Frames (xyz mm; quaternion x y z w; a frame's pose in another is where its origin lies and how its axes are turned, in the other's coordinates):
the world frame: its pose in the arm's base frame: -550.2 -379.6 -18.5 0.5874 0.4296 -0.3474 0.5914
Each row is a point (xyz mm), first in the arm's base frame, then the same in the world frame.
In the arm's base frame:
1: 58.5 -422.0 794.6
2: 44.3 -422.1 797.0
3: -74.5 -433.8 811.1
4: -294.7 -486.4 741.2
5: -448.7 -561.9 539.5
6: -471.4 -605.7 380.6
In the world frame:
1: -511.8 876.6 54.9
2: -519.6 864.6 53.4
3: -579.9 760.6 52.3
4: -606.5 527.7 86.7
5: -488.8 301.5 158.2
6: -356.2 214.8 208.8

